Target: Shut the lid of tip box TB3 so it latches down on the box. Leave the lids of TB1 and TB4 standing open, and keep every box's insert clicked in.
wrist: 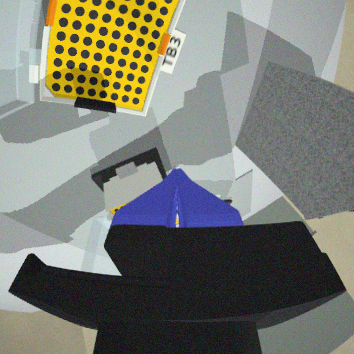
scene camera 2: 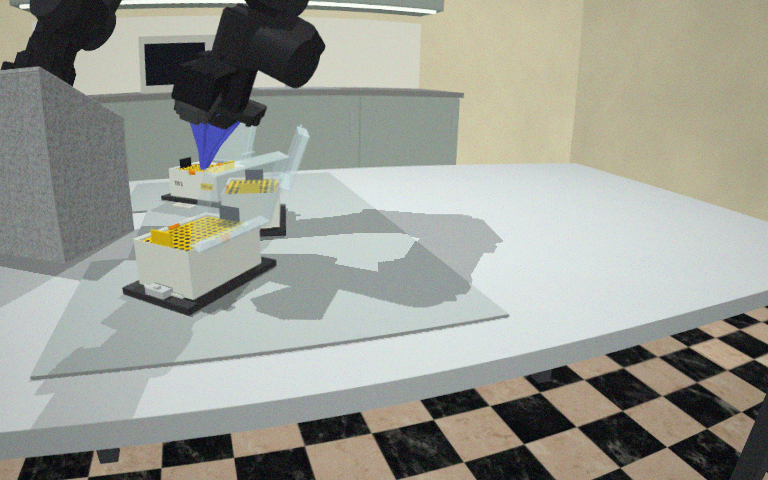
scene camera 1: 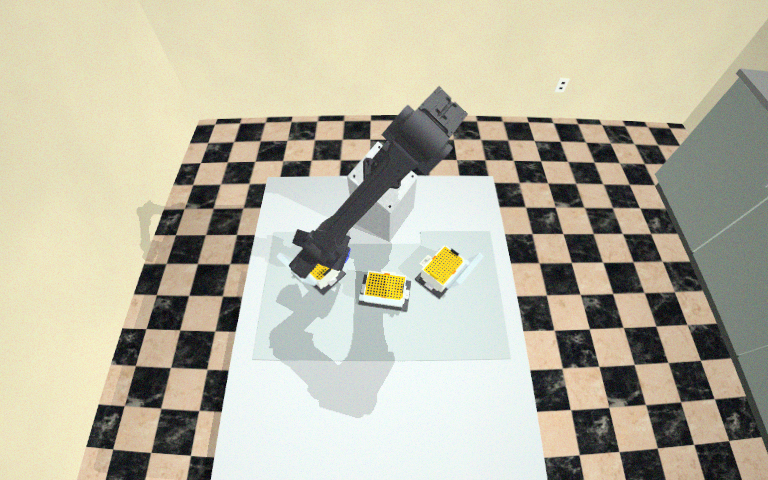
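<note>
TB3 is the left box in scene camera 1 and the nearest in scene camera 2; its label shows in the wrist view. Its clear lid stands open on the side away from the pedestal. Its yellow insert looks seated. My gripper is shut and empty, its blue fingertips above the inner side of TB3, with no contact visible. The arm partly hides TB3 in scene camera 1.
A middle box and a right box stand open; I cannot tell which is TB1. Their lids stand up. The pedestal is beside the mat.
</note>
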